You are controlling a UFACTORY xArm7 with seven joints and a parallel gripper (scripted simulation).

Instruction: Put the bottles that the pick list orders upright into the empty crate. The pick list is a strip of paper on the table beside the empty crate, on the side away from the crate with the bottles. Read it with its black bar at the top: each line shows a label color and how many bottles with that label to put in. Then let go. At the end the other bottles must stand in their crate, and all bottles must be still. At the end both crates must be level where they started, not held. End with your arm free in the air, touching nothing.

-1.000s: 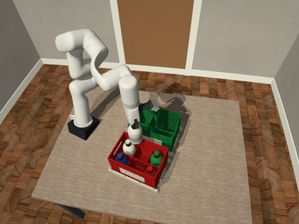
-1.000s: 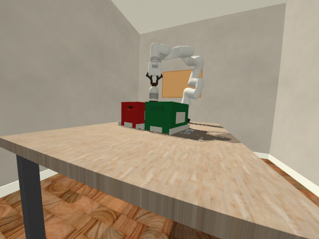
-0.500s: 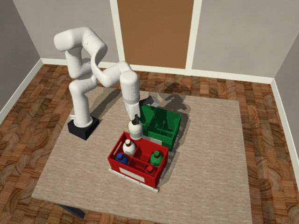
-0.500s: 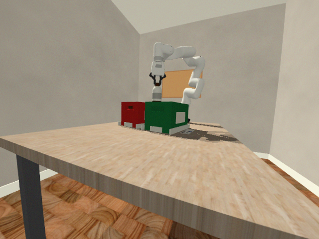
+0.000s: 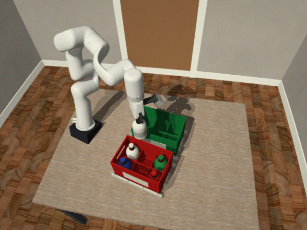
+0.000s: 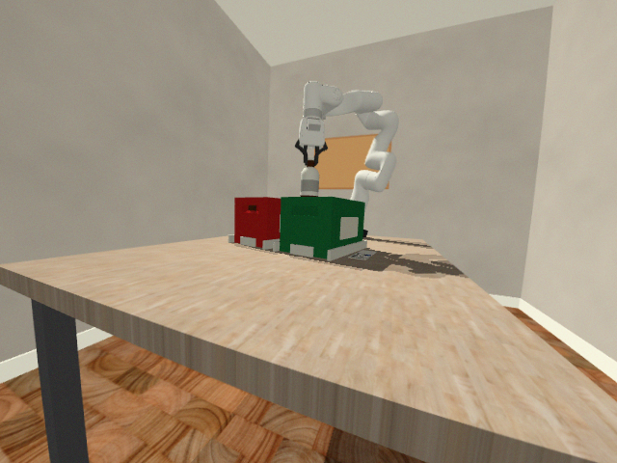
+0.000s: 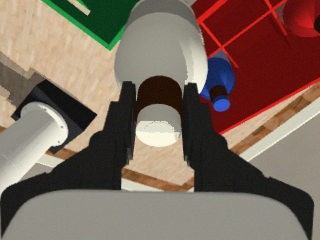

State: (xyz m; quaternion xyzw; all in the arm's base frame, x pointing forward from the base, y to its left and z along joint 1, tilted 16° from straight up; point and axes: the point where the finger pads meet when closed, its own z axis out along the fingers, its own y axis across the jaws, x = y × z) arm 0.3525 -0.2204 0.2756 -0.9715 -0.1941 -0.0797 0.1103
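Right now the green crate is 10 cm ahead of my hand, 9 cm to the left of it and 25 cm below it. Round my hand: white-labelled bottle (5 cm behind, 6 cm to the right, 25 cm below); red crate (2 cm ahead, 13 cm to the right, 25 cm below); blue-labelled bottle (8 cm behind, 14 cm to the right, 25 cm below).
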